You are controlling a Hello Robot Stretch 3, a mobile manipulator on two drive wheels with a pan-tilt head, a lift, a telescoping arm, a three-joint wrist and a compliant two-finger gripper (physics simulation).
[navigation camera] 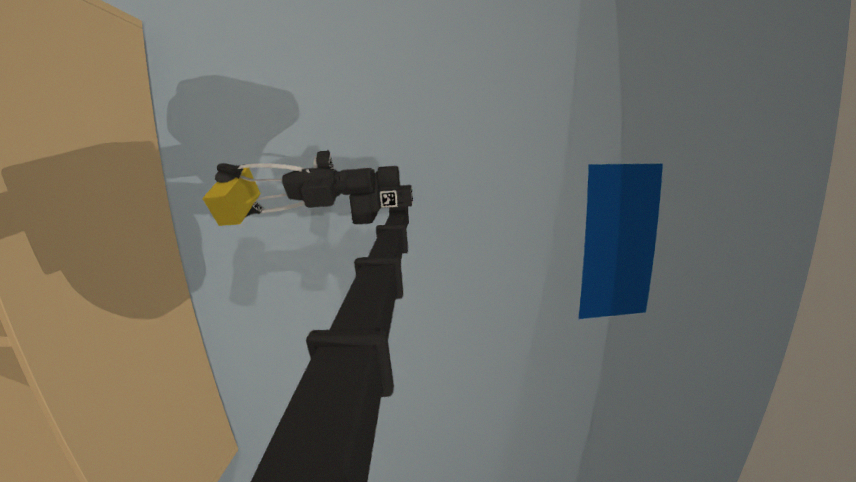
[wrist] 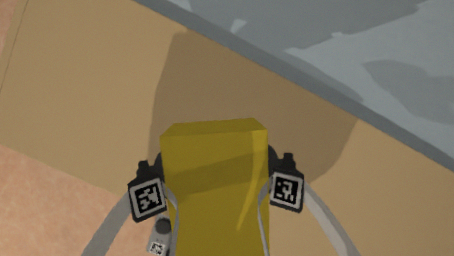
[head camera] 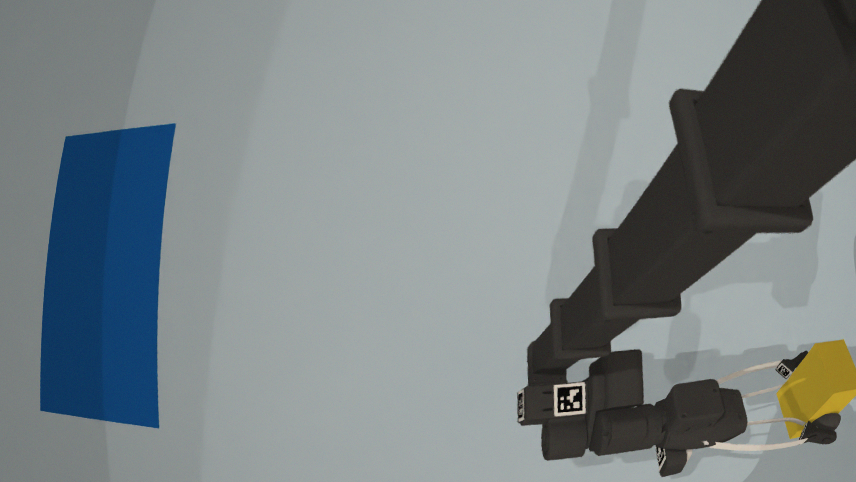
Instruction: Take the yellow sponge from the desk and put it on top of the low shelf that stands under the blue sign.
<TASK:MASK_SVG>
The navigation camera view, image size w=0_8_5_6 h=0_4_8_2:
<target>my gripper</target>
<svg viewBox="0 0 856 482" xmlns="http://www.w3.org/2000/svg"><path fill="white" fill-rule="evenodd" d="M340 195L336 192L336 189L338 189L337 179L334 181L334 175L338 171L334 170L329 150L317 152L313 162L314 168L265 163L243 164L239 166L226 163L217 165L218 172L215 175L215 180L220 183L229 182L234 178L239 179L240 177L254 182L282 181L286 194L259 198L254 202L246 217L253 213L282 211L304 204L307 207L332 206L336 197ZM303 201L293 205L263 209L264 207L257 203L257 201L281 196L288 196L289 199ZM241 176L243 168L270 167L295 170L284 174L282 179L251 179Z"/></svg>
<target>yellow sponge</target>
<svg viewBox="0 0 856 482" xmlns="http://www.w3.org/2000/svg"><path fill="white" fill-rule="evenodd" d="M256 182L248 181L241 177L239 179L234 178L225 183L216 182L202 198L219 226L242 223L261 194ZM243 168L241 176L254 179L250 169Z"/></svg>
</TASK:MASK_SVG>
